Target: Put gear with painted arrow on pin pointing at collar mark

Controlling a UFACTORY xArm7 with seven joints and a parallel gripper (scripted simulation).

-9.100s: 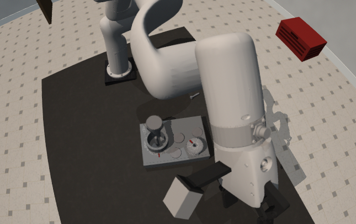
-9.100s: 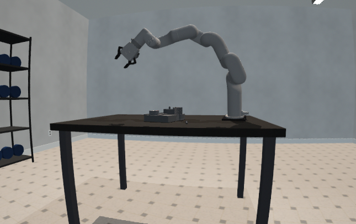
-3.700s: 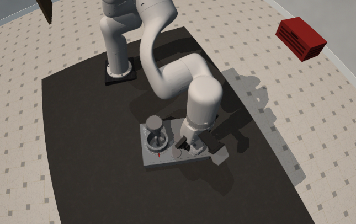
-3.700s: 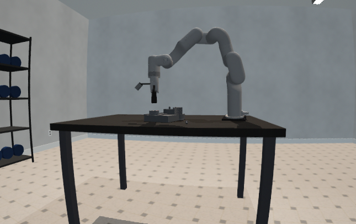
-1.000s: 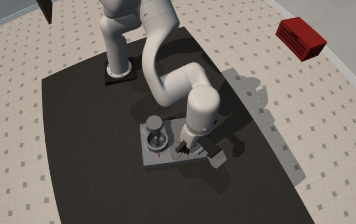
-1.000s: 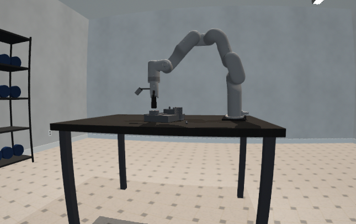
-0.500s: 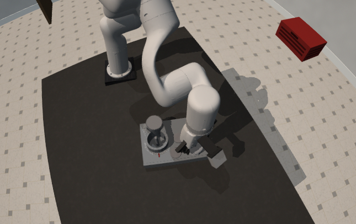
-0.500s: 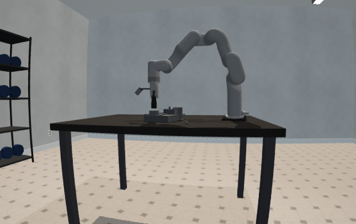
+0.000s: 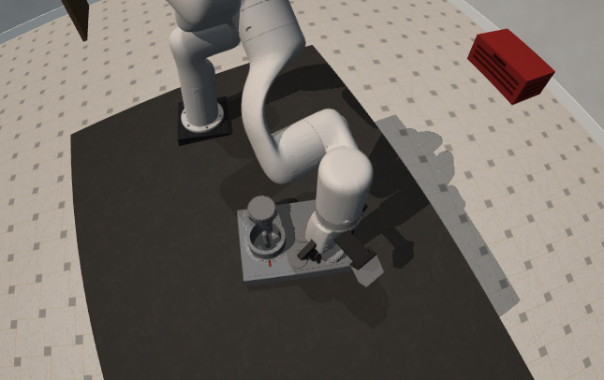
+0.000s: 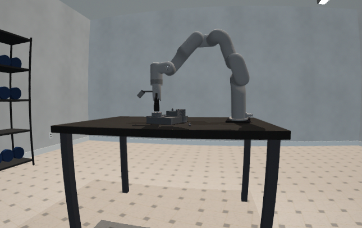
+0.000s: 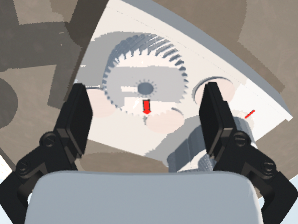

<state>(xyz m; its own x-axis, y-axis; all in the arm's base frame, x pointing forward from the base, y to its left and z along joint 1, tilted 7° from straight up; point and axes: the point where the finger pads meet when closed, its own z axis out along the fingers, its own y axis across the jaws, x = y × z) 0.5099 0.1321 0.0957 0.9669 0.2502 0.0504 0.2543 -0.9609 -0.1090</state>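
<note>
My hand is 3 cm above the loose gear. The rest, counted from my hand: small bolt: 22 cm behind, 11 cm to the left, 8 cm below.
</note>
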